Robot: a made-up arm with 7 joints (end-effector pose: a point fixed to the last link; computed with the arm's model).
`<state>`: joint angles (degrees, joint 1 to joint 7).
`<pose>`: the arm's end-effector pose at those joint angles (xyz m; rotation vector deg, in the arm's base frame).
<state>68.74 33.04 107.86 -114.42 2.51 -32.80 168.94</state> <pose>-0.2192 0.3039 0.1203 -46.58 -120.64 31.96</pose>
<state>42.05 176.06 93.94 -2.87 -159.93 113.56 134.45</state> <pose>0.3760 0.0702 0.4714 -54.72 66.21 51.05</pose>
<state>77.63 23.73 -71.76 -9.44 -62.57 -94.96 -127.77</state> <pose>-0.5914 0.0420 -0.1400 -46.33 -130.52 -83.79</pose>
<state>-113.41 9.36 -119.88 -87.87 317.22 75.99 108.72</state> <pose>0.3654 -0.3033 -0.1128 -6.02 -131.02 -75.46</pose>
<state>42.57 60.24 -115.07 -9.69 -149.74 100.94 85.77</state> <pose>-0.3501 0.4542 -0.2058 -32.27 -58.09 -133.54</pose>
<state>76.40 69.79 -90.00 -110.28 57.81 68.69 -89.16</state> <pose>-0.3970 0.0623 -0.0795 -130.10 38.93 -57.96</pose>
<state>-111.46 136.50 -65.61 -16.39 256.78 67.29 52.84</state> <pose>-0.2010 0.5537 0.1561 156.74 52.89 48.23</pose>
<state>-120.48 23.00 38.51 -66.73 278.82 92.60 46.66</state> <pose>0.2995 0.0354 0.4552 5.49 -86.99 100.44</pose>
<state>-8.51 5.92 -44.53 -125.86 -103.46 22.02 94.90</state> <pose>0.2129 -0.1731 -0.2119 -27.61 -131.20 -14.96</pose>
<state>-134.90 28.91 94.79 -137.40 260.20 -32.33 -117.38</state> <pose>0.1134 0.2158 0.1691 87.70 42.36 41.71</pose>
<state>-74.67 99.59 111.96 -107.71 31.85 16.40 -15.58</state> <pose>-0.2358 0.3396 0.0710 -43.38 87.81 -48.08</pose>
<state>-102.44 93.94 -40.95 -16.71 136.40 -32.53 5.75</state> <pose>0.2008 0.4937 0.2954 27.80 135.25 -80.08</pose>
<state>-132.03 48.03 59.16 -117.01 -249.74 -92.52 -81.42</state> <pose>-0.0125 0.2527 0.2878 77.70 34.97 -94.66</pose>
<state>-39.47 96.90 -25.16 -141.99 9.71 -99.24 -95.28</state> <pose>0.2376 0.1201 0.0738 -17.10 82.80 12.38</pose>
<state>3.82 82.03 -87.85 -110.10 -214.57 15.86 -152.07</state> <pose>-0.0152 0.2451 -0.3288 -38.96 -27.32 -91.92</pose>
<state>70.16 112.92 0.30 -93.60 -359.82 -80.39 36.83</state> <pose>0.1201 0.4339 -0.1335 -54.47 -40.06 -65.67</pose>
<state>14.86 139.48 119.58 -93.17 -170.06 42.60 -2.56</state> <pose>-0.0384 0.0314 0.4684 -82.19 -54.23 -89.10</pose>
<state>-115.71 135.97 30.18 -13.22 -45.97 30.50 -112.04</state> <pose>-0.2920 0.5237 0.1101 72.23 19.51 18.82</pose>
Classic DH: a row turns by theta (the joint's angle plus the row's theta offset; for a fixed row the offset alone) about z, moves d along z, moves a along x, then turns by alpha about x. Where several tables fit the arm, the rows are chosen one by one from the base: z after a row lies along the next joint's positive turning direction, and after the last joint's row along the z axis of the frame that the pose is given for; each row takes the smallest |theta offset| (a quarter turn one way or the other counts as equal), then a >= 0, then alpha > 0; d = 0 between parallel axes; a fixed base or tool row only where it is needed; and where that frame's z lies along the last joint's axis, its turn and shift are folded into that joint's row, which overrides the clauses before.
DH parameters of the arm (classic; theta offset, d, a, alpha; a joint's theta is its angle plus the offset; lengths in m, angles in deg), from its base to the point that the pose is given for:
base (fixed): 0 0 0 -70
joint 1: 90 0 0 90
joint 2: 70 0 0 -90
joint 3: -90 -0.3477 0.0391 -90
joint 4: 0 0 -0.0312 90
joint 5: 0 -0.2578 0 -90
joint 6: 0 0 0 90
joint 7: 0 0 0 0

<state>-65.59 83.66 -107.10 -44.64 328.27 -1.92 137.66</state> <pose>0.3539 0.4636 -0.0702 31.80 -55.03 6.76</pose>
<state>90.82 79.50 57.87 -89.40 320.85 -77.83 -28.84</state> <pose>0.0205 0.4828 0.0075 14.05 -42.09 -154.20</pose>
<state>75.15 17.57 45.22 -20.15 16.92 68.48 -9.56</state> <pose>-0.5650 0.1176 -0.1931 10.05 93.60 84.55</pose>
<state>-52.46 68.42 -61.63 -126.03 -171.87 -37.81 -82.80</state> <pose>0.3322 0.0424 -0.0867 -32.50 -64.40 -10.37</pose>
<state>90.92 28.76 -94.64 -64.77 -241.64 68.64 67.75</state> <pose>-0.5191 -0.1803 -0.0344 -20.52 -146.82 -64.44</pose>
